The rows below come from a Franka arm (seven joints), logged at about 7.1 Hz.
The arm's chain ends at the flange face. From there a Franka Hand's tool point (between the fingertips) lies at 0.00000 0.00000 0.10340 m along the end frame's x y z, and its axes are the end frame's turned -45 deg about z.
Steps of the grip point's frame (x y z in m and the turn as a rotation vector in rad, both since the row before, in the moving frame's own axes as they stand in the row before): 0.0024 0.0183 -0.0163 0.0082 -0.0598 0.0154; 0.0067 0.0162 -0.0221 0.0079 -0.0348 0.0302; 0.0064 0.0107 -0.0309 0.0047 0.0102 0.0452; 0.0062 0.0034 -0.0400 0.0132 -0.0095 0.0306; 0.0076 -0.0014 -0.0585 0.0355 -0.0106 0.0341; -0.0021 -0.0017 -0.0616 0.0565 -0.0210 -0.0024; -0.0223 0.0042 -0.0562 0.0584 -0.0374 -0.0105; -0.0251 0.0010 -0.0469 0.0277 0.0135 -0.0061; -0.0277 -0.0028 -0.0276 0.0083 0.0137 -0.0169; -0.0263 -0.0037 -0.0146 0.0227 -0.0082 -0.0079; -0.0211 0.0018 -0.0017 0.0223 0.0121 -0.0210
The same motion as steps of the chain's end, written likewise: 0.0196 0.0075 -0.0161 -0.0365 -0.0481 0.0154; 0.0193 0.0048 -0.0220 -0.0190 -0.0302 0.0302; 0.0117 0.0041 -0.0309 0.0105 0.0039 0.0452; 0.0084 -0.0017 -0.0400 0.0026 -0.0161 0.0306; 0.0077 -0.0045 -0.0584 0.0176 -0.0326 0.0341; 0.0030 0.0029 -0.0614 0.0251 -0.0548 -0.0024; -0.0058 0.0202 -0.0560 0.0148 -0.0677 -0.0105; -0.0160 0.0215 -0.0469 0.0291 -0.0100 -0.0061; -0.0219 0.0192 -0.0276 0.0156 0.0038 -0.0169; -0.0190 0.0170 -0.0146 0.0103 -0.0218 -0.0079; -0.0129 0.0187 -0.0017 0.0243 -0.0072 -0.0210
